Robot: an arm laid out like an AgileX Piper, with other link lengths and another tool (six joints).
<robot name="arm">
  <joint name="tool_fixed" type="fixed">
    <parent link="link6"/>
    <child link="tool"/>
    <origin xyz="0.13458 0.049 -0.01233" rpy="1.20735 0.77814 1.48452"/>
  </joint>
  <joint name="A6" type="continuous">
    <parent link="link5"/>
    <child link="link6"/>
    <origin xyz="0.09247 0 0.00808"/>
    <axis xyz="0.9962 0 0.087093"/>
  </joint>
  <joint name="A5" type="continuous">
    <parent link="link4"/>
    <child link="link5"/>
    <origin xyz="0 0 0"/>
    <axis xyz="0 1 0"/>
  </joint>
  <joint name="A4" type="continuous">
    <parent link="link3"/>
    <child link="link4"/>
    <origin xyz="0.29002 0 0.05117"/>
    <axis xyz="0.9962 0 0.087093"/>
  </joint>
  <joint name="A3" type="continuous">
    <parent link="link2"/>
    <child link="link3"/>
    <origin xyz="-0.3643 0 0.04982"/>
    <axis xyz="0 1 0"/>
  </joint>
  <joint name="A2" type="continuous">
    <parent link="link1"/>
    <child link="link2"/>
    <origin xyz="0 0 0"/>
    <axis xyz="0 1 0"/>
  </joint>
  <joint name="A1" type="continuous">
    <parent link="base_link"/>
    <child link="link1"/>
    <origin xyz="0 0 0.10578"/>
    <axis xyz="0 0 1"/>
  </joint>
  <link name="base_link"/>
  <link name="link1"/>
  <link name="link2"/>
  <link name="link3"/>
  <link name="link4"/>
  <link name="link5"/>
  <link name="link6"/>
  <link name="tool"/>
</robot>
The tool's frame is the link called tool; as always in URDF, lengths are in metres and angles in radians. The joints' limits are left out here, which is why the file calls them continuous.
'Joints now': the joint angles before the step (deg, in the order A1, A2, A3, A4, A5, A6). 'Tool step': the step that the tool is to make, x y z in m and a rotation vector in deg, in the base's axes. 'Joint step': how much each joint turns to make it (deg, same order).
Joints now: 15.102 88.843 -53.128 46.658 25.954 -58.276
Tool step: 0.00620 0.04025 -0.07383 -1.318 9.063 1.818
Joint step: 4.965 12.296 -2.192 2.305 -1.956 0.803
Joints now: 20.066 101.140 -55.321 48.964 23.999 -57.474
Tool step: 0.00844 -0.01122 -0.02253 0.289 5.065 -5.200
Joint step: -2.005 3.218 -0.103 -0.635 0.246 4.615
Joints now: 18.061 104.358 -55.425 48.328 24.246 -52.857
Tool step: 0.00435 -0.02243 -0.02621 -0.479 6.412 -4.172
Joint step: -3.484 3.635 -0.425 -2.619 2.446 4.487
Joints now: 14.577 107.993 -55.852 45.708 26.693 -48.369
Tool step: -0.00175 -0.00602 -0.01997 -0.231 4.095 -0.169
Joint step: -1.179 3.247 -0.894 -0.848 2.063 0.682
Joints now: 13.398 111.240 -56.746 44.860 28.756 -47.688
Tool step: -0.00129 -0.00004 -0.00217 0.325 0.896 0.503
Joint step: -0.269 0.605 -0.364 0.183 1.028 -0.496
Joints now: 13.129 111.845 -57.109 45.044 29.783 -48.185
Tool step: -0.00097 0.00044 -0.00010 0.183 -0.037 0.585
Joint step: -0.038 0.074 0.001 0.472 0.271 -0.967
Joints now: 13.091 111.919 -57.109 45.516 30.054 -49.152
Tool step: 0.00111 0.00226 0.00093 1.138 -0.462 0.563
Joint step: -0.256 0.239 0.007 2.736 0.297 -3.142
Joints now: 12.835 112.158 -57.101 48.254 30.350 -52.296
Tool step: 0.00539 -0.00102 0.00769 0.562 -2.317 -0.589
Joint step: -0.285 -1.177 0.525 2.373 -1.253 -2.435
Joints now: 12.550 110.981 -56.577 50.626 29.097 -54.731
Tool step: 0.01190 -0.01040 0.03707 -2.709 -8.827 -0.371
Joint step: 0.447 -6.406 0.897 -3.936 -4.580 1.542
